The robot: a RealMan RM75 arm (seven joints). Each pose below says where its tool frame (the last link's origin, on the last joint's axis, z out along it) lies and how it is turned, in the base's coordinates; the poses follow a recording.
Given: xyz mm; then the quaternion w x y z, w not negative.
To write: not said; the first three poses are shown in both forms.
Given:
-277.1, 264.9, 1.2, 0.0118, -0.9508, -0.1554, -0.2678
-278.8, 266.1, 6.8, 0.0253, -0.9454, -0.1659, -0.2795
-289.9, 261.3, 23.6, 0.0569, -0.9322, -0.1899, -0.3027
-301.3, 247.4, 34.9, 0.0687, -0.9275, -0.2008, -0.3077
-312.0, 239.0, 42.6, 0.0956, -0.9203, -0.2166, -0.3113
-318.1, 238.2, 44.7, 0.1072, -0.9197, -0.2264, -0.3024
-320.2, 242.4, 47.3, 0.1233, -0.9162, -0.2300, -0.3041
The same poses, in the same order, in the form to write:
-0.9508, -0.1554, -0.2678, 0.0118, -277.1, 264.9, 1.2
-0.9454, -0.1659, -0.2795, 0.0253, -278.8, 266.1, 6.8
-0.9322, -0.1899, -0.3027, 0.0569, -289.9, 261.3, 23.6
-0.9275, -0.2008, -0.3077, 0.0687, -301.3, 247.4, 34.9
-0.9203, -0.2166, -0.3113, 0.0956, -312.0, 239.0, 42.6
-0.9197, -0.2264, -0.3024, 0.1072, -318.1, 238.2, 44.7
-0.9162, -0.2300, -0.3041, 0.1233, -320.2, 242.4, 47.3

